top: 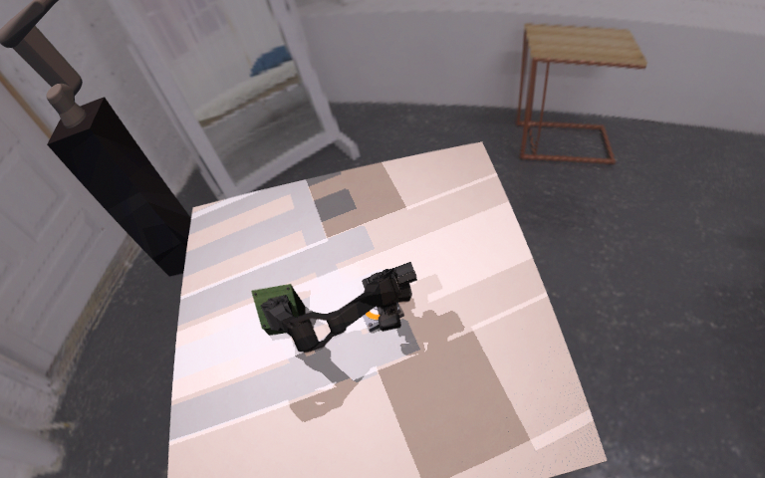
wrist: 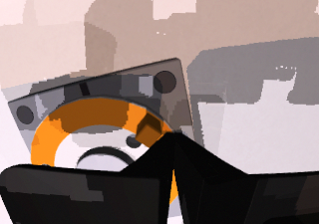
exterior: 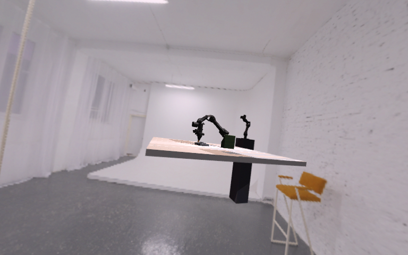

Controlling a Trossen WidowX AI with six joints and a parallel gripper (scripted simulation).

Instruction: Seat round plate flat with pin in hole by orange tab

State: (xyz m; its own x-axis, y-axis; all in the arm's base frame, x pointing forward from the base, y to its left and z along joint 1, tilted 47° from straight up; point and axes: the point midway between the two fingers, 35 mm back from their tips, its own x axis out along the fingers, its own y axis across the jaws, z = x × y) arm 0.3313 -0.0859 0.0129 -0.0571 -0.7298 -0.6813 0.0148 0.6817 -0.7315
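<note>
Now: the round plate 30 mm to the left of my gripper tip and 10 mm behind it. From my gripper tip the other things lie so: base (40 mm to the left, 30 mm behind, 20 mm below).
</note>
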